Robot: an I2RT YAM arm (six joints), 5 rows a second.
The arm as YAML. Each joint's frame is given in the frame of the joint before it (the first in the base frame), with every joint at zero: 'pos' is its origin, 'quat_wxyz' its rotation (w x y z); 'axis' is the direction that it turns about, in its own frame. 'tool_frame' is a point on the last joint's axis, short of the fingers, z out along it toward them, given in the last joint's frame.
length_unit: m
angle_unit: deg
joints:
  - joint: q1
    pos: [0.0, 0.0, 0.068]
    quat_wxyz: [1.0, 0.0, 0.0, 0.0]
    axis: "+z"
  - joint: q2
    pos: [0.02, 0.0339, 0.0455]
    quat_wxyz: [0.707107, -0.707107, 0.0, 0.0]
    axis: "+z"
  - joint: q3
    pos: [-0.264, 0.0, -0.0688]
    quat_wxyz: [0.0, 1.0, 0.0, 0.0]
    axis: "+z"
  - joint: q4
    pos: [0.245, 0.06, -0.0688]
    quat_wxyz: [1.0, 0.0, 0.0, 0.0]
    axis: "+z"
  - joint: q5
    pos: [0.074, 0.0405, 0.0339]
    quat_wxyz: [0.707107, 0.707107, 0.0, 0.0]
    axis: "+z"
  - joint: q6
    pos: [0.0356, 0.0, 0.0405]
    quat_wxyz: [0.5, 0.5, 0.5, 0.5]
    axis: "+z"
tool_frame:
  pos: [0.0, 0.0, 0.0]
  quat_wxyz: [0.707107, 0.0, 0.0, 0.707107]
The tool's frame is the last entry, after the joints.
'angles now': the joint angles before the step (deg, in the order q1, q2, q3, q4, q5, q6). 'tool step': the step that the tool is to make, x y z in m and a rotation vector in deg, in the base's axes. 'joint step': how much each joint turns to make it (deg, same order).
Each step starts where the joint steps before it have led.
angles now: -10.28 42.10 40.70 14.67 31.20 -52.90
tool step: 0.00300 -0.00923 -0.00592 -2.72 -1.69 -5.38
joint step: -2.37 1.58 -2.64 8.35 2.28 -3.60
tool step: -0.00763 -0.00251 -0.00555 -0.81 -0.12 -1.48
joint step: -1.41 -1.93 -2.02 0.89 -0.16 -0.89
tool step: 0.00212 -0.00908 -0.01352 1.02 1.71 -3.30
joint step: -2.55 0.96 -2.03 0.88 0.87 0.34
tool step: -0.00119 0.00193 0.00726 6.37 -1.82 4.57
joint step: 0.00 -0.78 3.42 -9.13 -2.89 8.94
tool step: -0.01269 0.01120 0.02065 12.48 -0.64 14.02
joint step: 0.00 -2.72 8.35 -20.47 -12.64 15.03
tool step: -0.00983 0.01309 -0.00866 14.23 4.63 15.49
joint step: -0.09 -2.02 2.66 -15.40 -16.36 11.45
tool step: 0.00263 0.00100 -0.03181 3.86 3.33 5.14
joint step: -0.88 -1.42 -5.98 0.25 -6.42 1.50
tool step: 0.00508 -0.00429 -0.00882 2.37 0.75 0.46
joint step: -1.49 1.14 -1.42 1.24 -2.38 1.49
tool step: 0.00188 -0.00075 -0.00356 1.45 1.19 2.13
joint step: -0.71 0.70 -0.08 -0.79 -2.99 0.19
